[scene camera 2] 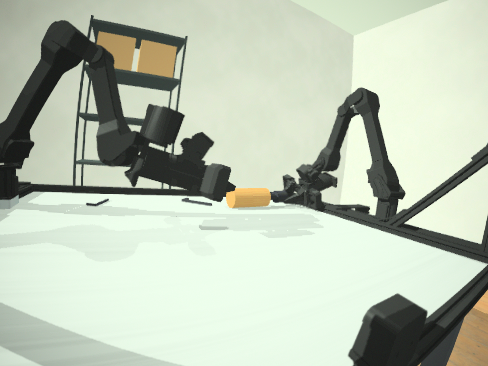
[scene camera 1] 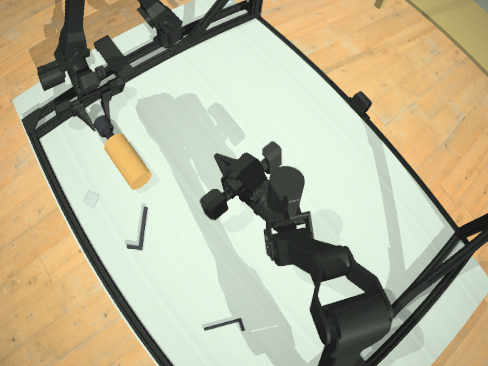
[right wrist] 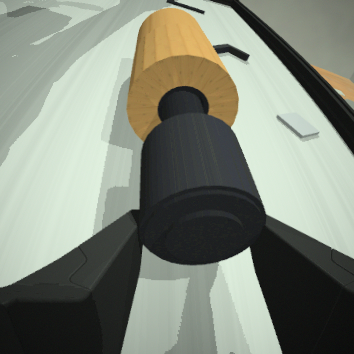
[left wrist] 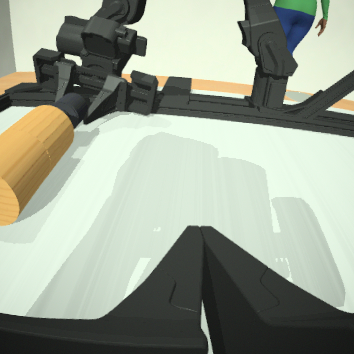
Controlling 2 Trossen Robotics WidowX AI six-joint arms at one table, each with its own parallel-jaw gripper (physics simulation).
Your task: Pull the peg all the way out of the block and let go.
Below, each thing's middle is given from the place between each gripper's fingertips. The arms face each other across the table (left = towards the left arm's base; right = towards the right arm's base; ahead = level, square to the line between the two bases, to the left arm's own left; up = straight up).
My right hand is 50 mm to the right of the dark peg (right wrist: 198,203), 20 mm past it and 10 mm below it. From my right hand the other things lie so: wooden cylinder block (scene camera 1: 132,168): 120 mm to the left, 40 mm behind, 10 mm above.
The wooden cylinder block is 18 cm ahead of my left hand, 8 cm to the right of it and 5 cm below it. The rest, counted from my left hand: dark peg (21 cm ahead, 15 cm to the right, 4 cm below).
